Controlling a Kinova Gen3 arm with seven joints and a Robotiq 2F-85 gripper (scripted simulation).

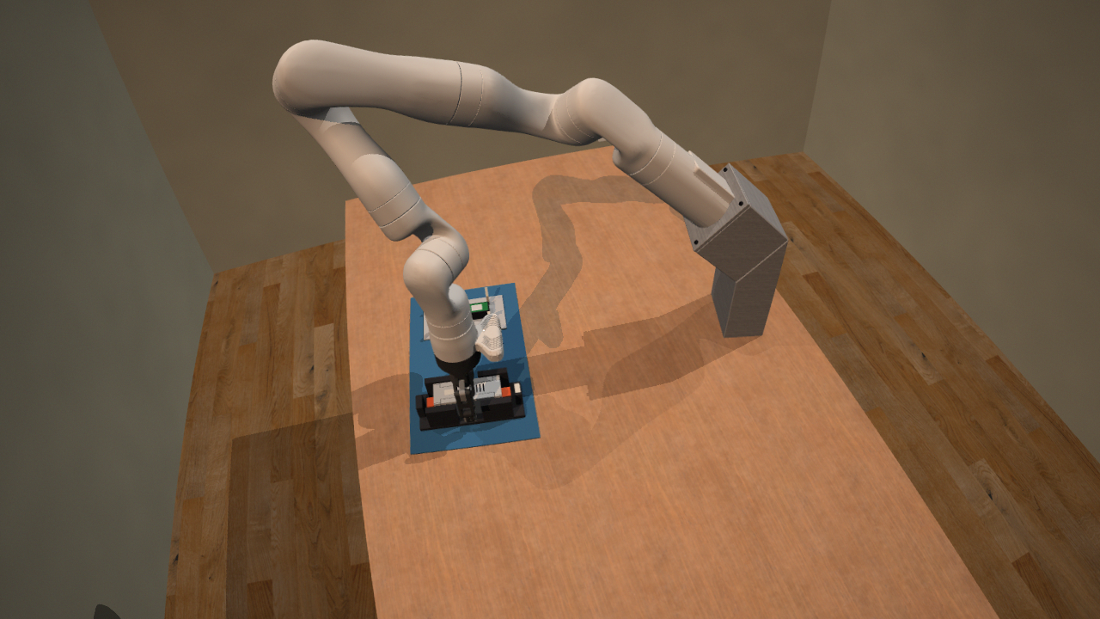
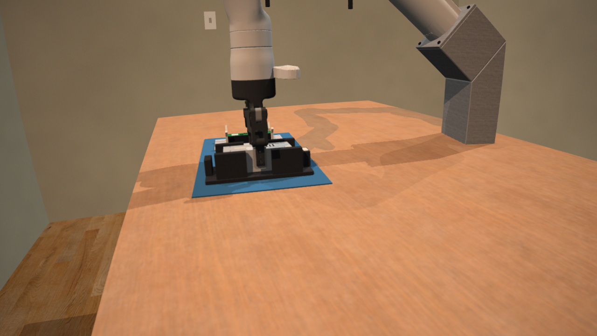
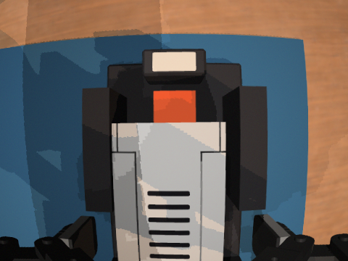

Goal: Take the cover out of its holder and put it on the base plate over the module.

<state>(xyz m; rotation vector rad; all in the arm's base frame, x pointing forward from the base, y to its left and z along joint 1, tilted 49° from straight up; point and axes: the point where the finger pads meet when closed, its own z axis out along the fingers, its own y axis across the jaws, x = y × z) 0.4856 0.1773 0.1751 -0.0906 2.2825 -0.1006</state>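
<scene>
Right now my hand is right at the light grey cover.
</scene>
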